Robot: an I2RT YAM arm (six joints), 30 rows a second.
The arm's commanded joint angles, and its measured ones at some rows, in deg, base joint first. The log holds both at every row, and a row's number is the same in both.
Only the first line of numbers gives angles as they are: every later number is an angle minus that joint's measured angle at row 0.
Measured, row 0: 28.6 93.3 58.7 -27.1 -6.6 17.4
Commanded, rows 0 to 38: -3.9 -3.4 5.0 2.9 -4.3 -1.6; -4.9 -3.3 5.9 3.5 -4.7 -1.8; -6.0 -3.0 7.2 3.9 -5.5 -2.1; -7.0 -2.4 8.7 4.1 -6.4 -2.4; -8.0 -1.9 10.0 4.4 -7.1 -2.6; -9.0 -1.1 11.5 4.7 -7.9 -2.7; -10.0 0.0 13.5 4.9 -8.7 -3.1; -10.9 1.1 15.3 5.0 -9.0 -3.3; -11.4 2.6 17.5 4.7 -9.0 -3.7; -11.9 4.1 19.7 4.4 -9.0 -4.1; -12.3 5.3 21.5 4.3 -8.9 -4.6; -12.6 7.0 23.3 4.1 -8.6 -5.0; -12.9 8.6 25.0 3.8 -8.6 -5.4; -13.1 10.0 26.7 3.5 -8.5 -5.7; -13.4 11.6 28.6 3.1 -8.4 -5.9; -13.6 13.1 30.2 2.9 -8.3 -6.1; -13.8 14.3 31.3 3.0 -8.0 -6.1; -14.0 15.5 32.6 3.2 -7.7 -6.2; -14.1 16.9 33.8 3.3 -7.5 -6.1; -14.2 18.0 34.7 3.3 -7.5 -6.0; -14.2 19.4 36.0 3.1 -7.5 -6.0; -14.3 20.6 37.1 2.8 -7.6 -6.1; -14.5 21.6 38.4 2.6 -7.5 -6.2; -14.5 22.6 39.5 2.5 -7.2 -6.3; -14.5 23.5 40.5 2.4 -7.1 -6.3; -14.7 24.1 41.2 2.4 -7.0 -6.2; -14.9 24.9 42.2 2.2 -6.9 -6.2; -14.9 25.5 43.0 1.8 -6.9 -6.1; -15.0 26.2 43.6 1.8 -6.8 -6.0; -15.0 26.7 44.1 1.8 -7.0 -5.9; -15.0 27.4 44.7 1.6 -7.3 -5.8; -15.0 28.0 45.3 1.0 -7.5 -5.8; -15.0 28.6 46.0 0.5 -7.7 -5.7; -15.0 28.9 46.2 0.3 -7.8 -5.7; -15.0 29.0 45.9 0.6 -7.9 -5.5; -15.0 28.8 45.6 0.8 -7.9 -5.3; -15.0 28.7 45.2 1.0 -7.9 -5.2; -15.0 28.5 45.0 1.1 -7.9 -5.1; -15.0 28.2 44.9 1.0 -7.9 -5.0
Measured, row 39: -14.8 30.1 43.7 1.1 -7.4 -5.4
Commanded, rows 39 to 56: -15.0 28.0 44.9 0.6 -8.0 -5.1; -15.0 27.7 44.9 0.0 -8.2 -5.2; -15.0 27.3 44.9 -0.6 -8.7 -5.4; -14.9 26.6 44.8 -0.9 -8.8 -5.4; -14.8 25.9 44.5 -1.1 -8.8 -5.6; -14.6 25.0 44.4 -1.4 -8.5 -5.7; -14.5 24.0 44.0 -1.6 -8.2 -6.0; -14.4 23.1 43.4 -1.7 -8.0 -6.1; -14.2 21.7 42.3 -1.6 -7.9 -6.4; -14.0 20.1 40.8 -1.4 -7.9 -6.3; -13.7 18.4 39.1 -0.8 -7.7 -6.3; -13.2 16.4 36.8 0.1 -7.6 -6.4; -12.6 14.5 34.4 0.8 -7.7 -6.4; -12.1 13.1 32.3 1.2 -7.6 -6.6; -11.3 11.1 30.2 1.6 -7.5 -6.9; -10.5 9.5 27.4 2.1 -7.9 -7.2; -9.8 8.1 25.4 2.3 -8.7 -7.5; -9.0 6.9 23.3 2.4 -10.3 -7.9
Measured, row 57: -11.1 10.0 27.5 1.4 -8.0 -6.3
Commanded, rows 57 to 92: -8.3 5.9 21.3 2.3 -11.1 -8.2; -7.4 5.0 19.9 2.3 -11.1 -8.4; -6.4 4.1 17.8 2.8 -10.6 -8.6; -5.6 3.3 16.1 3.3 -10.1 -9.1; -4.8 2.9 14.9 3.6 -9.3 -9.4; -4.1 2.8 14.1 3.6 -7.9 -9.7; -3.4 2.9 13.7 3.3 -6.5 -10.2; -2.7 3.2 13.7 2.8 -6.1 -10.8; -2.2 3.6 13.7 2.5 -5.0 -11.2; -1.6 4.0 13.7 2.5 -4.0 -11.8; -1.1 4.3 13.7 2.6 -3.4 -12.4; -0.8 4.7 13.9 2.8 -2.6 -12.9; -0.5 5.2 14.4 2.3 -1.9 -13.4; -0.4 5.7 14.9 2.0 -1.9 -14.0; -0.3 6.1 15.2 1.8 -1.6 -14.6; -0.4 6.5 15.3 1.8 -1.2 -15.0; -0.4 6.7 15.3 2.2 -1.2 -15.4; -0.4 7.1 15.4 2.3 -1.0 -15.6; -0.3 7.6 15.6 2.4 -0.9 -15.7; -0.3 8.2 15.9 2.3 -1.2 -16.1; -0.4 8.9 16.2 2.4 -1.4 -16.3; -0.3 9.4 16.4 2.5 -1.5 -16.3; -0.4 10.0 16.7 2.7 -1.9 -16.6; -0.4 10.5 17.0 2.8 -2.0 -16.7; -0.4 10.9 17.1 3.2 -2.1 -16.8; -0.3 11.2 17.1 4.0 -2.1 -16.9; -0.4 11.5 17.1 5.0 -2.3 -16.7; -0.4 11.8 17.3 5.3 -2.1 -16.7; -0.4 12.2 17.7 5.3 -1.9 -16.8; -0.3 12.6 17.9 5.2 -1.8 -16.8; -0.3 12.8 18.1 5.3 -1.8 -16.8; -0.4 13.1 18.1 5.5 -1.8 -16.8; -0.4 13.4 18.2 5.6 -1.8 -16.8; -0.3 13.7 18.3 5.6 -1.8 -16.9; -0.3 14.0 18.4 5.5 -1.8 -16.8; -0.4 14.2 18.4 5.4 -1.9 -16.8
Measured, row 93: -0.5 14.2 16.3 4.6 -2.1 -16.2
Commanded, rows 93 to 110: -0.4 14.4 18.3 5.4 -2.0 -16.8; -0.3 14.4 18.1 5.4 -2.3 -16.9; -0.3 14.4 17.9 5.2 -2.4 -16.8; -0.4 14.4 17.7 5.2 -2.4 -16.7; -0.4 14.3 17.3 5.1 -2.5 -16.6; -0.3 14.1 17.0 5.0 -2.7 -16.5; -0.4 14.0 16.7 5.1 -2.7 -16.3; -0.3 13.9 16.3 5.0 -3.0 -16.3; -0.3 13.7 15.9 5.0 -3.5 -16.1; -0.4 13.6 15.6 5.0 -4.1 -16.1; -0.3 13.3 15.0 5.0 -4.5 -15.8; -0.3 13.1 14.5 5.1 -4.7 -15.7; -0.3 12.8 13.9 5.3 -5.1 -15.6; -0.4 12.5 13.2 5.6 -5.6 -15.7; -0.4 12.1 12.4 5.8 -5.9 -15.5; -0.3 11.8 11.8 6.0 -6.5 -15.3; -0.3 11.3 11.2 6.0 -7.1 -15.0; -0.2 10.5 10.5 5.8 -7.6 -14.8
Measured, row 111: -0.5 13.3 12.6 6.9 -4.9 -15.9
